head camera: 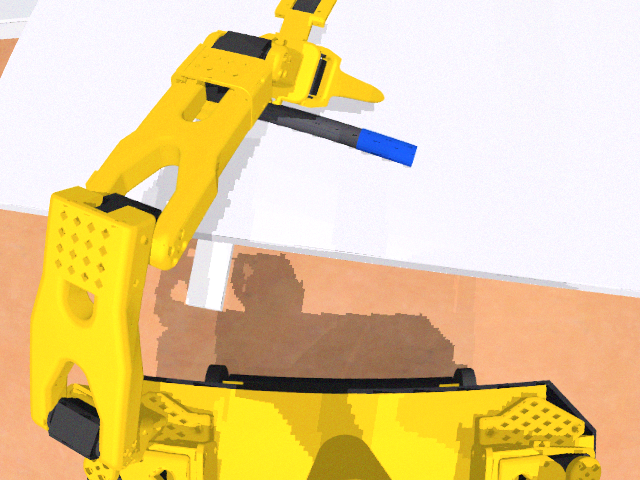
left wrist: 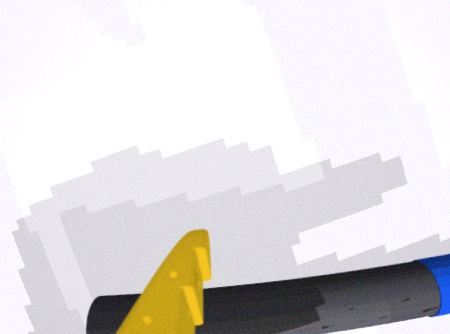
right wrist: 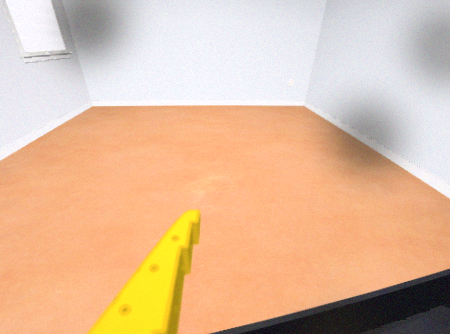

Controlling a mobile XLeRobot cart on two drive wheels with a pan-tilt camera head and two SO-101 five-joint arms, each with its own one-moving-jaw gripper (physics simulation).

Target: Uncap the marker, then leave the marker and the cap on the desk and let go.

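Frame: origin at the left arm's base, x ahead, y left, z up, level; metres.
Seen in the pictures: left end effector, tool point: (left wrist: pixel 208 247); right end effector, tool point: (right wrist: pixel 199 222); left arm's base, origin of the base link: (head camera: pixel 137 458); right arm's base, origin of the base link: (head camera: pixel 546 464).
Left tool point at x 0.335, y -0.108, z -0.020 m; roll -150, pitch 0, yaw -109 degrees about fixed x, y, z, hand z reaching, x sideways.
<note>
Offsets run from my left tool point to a thing's top centre. Level surfaces: height alone.
The marker's black body @[0.043 m back, 0.024 m right, 0.015 m down] (head camera: pixel 333 129) (left wrist: pixel 370 296) lies slantwise on the white desk @[0.035 m down] (head camera: pixel 491 196) (left wrist: pixel 210 95). Its blue cap @[0.062 m back, 0.080 m right, 0.015 m down] (head camera: pixel 386 147) (left wrist: pixel 443 285) is on the body's right end. My left arm hides the body's far left end in the head view. My left gripper (head camera: pixel 356 87) (left wrist: pixel 192 270) is open and empty. In the head view its visible jaw points right, above the body in the picture. In the left wrist view one notched jaw crosses in front of the body near its left end. My right gripper (right wrist: pixel 165 275) is open and empty, with one notched jaw showing.
The desk's near edge (head camera: pixel 413 261) runs across the head view. A white desk leg (head camera: pixel 209 273) stands below it. The cart's yellow top (head camera: pixel 248 428) is at the bottom. Orange floor @[0.755 m down] (right wrist: pixel 250 175) and pale walls (right wrist: pixel 190 50) fill much of the right wrist view.
</note>
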